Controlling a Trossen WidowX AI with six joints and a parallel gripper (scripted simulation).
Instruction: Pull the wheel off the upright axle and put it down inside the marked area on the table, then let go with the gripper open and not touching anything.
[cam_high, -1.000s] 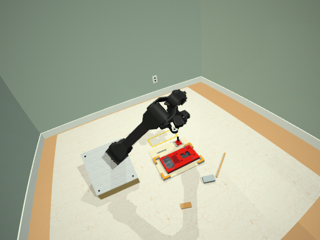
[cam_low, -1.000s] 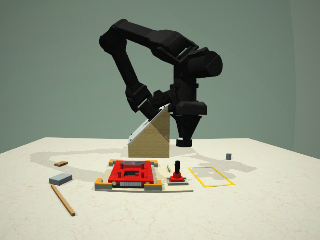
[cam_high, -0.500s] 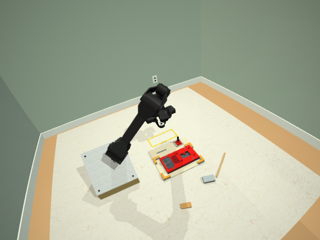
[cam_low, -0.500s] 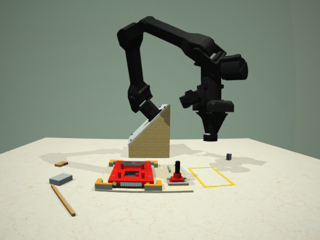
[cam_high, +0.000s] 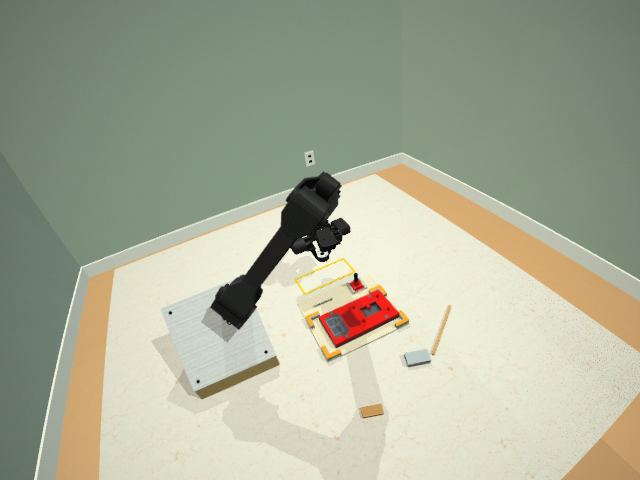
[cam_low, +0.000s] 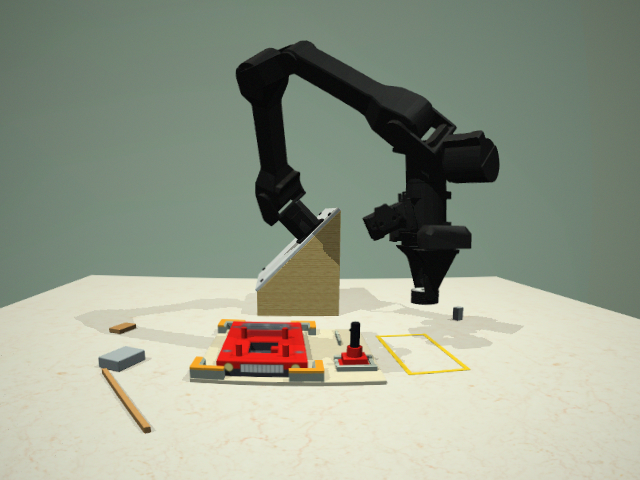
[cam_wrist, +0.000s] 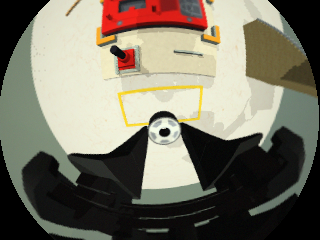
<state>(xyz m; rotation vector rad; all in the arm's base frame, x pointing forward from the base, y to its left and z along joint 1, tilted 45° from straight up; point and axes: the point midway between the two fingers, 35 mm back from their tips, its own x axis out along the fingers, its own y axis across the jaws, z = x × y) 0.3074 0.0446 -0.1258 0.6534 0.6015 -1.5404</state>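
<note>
Right now my gripper tip is right at the wheel. The rest, counted from my gripper tip: pale hub: 11 cm to the right, 5 cm below, 5 cm ahead; then grey peg: 18 cm behind, 14 cm to the left, 7 cm below; then wooden stick: 38 cm to the right, 15 cm ahead, 8 cm below.
</note>
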